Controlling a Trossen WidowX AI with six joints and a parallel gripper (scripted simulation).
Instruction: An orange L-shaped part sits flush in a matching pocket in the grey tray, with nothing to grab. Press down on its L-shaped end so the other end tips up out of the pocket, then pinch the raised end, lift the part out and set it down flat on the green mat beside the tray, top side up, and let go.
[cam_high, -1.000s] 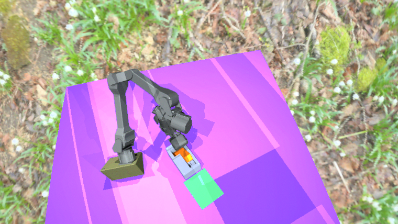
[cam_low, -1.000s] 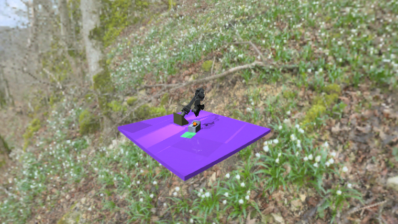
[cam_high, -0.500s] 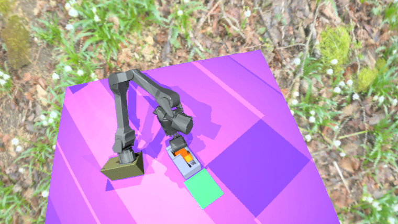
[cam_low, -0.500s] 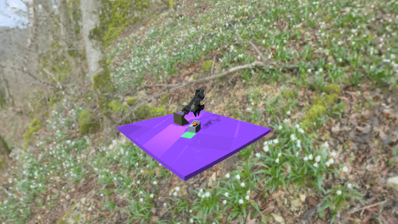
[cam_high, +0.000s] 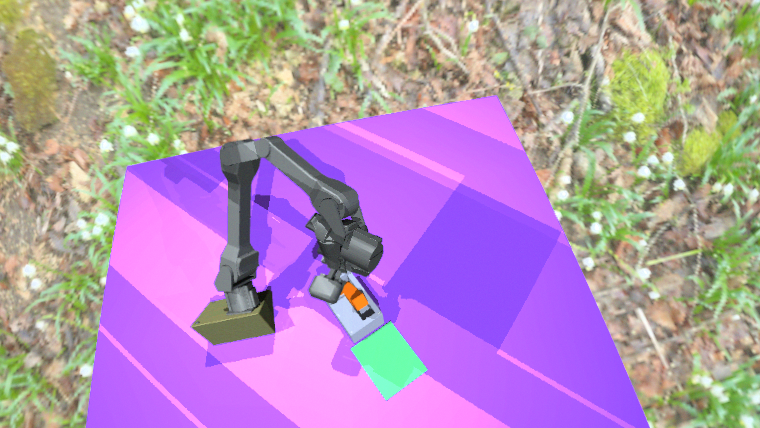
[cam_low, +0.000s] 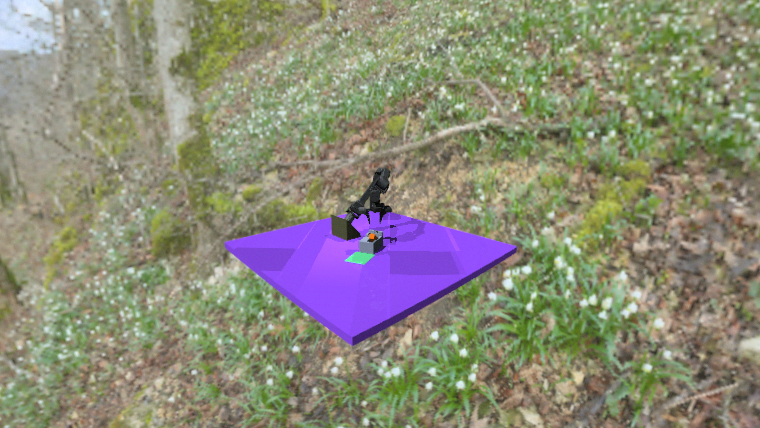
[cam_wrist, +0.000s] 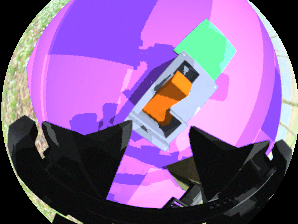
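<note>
Right now my gripper tip is 10 cm above the orange L-shaped part and 1 cm past it. Round my gripper tip: green mat: 16 cm to the right, 16 cm below, 8 cm ahead.
</note>
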